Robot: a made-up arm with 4 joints.
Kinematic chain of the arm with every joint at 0, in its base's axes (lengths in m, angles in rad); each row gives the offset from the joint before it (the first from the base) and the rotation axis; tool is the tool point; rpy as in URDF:
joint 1: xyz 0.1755 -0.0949 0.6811 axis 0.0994 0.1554 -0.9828
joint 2: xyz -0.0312 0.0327 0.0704 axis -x
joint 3: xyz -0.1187 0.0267 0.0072 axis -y
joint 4: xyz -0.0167 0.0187 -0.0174 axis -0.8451 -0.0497 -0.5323
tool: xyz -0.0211 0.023 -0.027 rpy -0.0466 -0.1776 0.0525
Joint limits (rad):
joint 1: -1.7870..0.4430
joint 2: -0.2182..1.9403
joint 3: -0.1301..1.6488
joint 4: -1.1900..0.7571
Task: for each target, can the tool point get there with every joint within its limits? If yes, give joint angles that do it. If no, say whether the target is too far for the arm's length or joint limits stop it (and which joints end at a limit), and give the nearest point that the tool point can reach.
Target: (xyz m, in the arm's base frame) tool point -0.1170 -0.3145 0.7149
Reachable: no: too far | nearest point -0.0128 -0.2379 0.7222 | short by 0.130 m
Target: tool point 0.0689 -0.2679 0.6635
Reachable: yes | joints -1.5199 0.1787 0.2483 -0.2235
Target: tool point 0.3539 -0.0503 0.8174
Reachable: no: joint limits stop it (at a limit: joint 1, joint 2, joint 4) | nearest point 0.2160 -0.2050 0.7205 | short by 0.229 m
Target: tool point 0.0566 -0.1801 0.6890
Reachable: yes | joints -0.4409 1.7670 1.2910 -1.0158
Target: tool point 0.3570 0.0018 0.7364
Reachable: no: joint limits stop it (at a limit: joint 1, joint 2, joint 3) | nearest point 0.1338 0.0232 0.7545 | short by 0.225 m
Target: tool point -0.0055 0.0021 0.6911
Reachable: yes | joints 0.2347 1.0017 0.0163 -0.8042
